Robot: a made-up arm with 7 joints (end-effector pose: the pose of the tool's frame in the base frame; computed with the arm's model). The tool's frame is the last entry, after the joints.
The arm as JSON. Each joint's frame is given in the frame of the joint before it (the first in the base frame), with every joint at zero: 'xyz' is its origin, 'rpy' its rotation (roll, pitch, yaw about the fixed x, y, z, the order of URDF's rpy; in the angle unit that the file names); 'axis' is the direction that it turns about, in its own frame. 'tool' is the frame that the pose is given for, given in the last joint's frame.
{
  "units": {
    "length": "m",
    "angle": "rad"
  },
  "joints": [
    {
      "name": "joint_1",
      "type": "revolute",
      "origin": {
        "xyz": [
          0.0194,
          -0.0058,
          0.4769
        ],
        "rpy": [
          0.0,
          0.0,
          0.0
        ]
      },
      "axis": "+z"
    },
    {
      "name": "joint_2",
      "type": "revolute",
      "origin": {
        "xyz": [
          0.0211,
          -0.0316,
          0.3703
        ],
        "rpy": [
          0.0,
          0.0,
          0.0
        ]
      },
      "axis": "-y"
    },
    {
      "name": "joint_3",
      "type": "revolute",
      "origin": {
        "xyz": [
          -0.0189,
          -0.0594,
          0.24
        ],
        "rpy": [
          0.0,
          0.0,
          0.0
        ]
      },
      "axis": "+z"
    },
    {
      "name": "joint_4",
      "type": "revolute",
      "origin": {
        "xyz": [
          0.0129,
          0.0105,
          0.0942
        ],
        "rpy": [
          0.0,
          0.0,
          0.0
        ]
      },
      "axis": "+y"
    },
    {
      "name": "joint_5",
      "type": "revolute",
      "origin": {
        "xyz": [
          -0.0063,
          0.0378,
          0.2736
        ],
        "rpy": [
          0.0,
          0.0,
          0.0
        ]
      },
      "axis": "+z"
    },
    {
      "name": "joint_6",
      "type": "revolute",
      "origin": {
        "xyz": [
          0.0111,
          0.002,
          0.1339
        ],
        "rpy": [
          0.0,
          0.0,
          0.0
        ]
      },
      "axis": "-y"
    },
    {
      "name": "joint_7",
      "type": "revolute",
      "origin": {
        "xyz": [
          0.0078,
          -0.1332,
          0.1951
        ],
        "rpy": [
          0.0,
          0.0,
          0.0
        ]
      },
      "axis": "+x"
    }
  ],
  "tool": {
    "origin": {
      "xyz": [
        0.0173,
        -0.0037,
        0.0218
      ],
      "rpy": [
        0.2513,
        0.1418,
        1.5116
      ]
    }
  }
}
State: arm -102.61 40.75 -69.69 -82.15 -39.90 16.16 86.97
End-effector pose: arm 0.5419 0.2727 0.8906 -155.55 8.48 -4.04
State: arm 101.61 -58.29 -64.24 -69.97 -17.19 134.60 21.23
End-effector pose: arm -0.1762 0.0810 1.1370 63.85 116.96 -44.23
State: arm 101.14 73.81 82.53 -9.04 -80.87 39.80 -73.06
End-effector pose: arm 0.4655 -0.8147 0.9264 -19.98 -86.22 79.02
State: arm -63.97 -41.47 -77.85 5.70 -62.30 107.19 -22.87
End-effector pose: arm 0.3679 -0.4845 1.3127 -47.69 141.48 -63.43
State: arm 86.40 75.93 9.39 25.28 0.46 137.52 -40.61
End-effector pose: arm 0.1462 -0.6225 0.9817 14.38 -141.37 7.36
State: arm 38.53 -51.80 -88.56 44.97 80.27 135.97 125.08
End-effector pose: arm 0.5105 -0.1233 1.2249 -40.86 122.77 -108.45
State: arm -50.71 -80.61 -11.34 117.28 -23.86 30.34 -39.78
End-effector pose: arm 0.0096 -0.3742 0.3115 -118.41 -89.10 -47.71
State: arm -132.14 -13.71 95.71 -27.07 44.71 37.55 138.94
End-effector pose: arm -0.4137 -0.0567 1.6505 -66.08 89.41 -121.80
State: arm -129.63 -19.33 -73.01 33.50 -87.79 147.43 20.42
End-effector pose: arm -0.2587 -0.2493 1.3829 45.12 124.00 -49.49
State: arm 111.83 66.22 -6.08 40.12 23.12 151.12 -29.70
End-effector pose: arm 0.3847 -0.3450 1.1442 60.01 -138.36 35.84
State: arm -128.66 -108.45 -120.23 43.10 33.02 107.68 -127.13
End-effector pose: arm -0.5920 -0.4554 0.8645 -53.95 -117.54 -9.85
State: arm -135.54 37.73 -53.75 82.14 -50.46 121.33 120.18
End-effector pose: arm -0.0732 0.3244 1.4593 -72.17 -24.57 -31.95
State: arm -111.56 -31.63 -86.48 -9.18 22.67 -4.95 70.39
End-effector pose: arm -0.2472 -0.3743 1.7001 -2.86 -43.78 -85.40
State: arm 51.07 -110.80 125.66 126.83 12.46 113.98 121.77
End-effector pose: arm -0.0323 0.3978 0.8909 -113.89 -74.86 89.05
